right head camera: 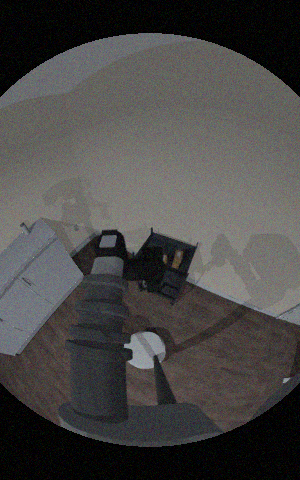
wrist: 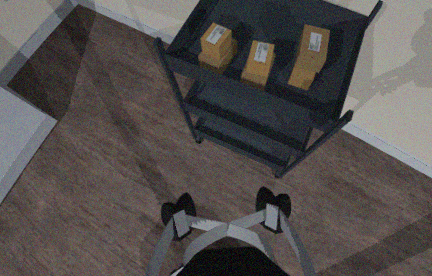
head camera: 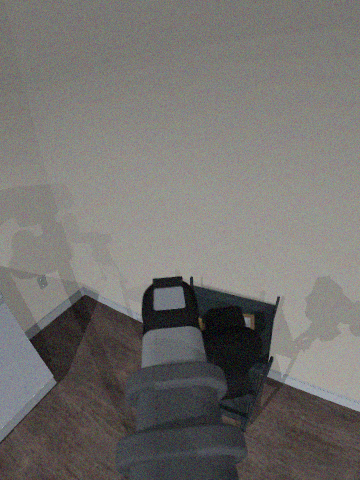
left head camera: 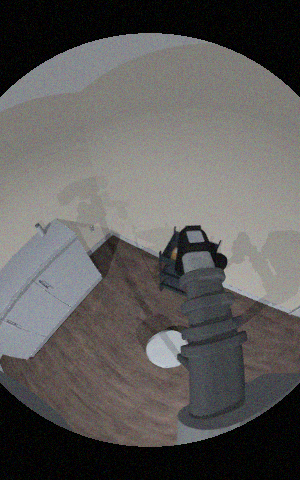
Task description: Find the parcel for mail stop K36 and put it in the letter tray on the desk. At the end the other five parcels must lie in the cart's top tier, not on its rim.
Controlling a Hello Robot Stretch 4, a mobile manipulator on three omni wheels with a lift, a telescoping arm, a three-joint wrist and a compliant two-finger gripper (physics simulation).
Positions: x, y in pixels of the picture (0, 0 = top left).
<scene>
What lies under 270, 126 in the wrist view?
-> A dark three-tier cart.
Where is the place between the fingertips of my gripper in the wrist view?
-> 225, 205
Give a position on a dark three-tier cart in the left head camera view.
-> At 170, 281
</scene>
